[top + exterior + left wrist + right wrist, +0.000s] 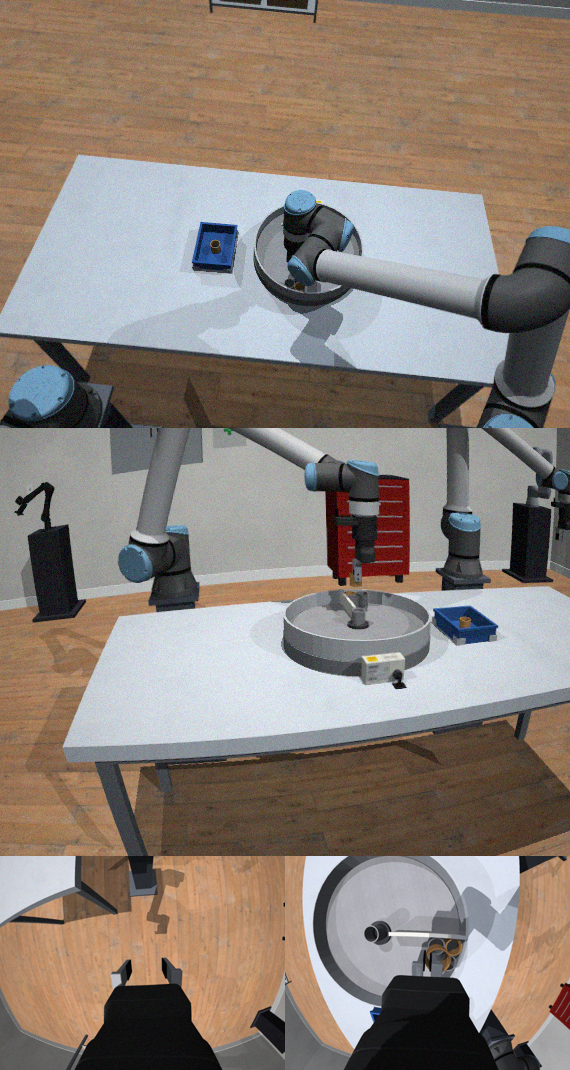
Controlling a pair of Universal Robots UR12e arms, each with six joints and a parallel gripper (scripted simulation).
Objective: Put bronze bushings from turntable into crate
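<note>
Now: the blue crate 33 cm to the left of my right hand, 14 cm below it and 11 cm ahead of it.
</note>
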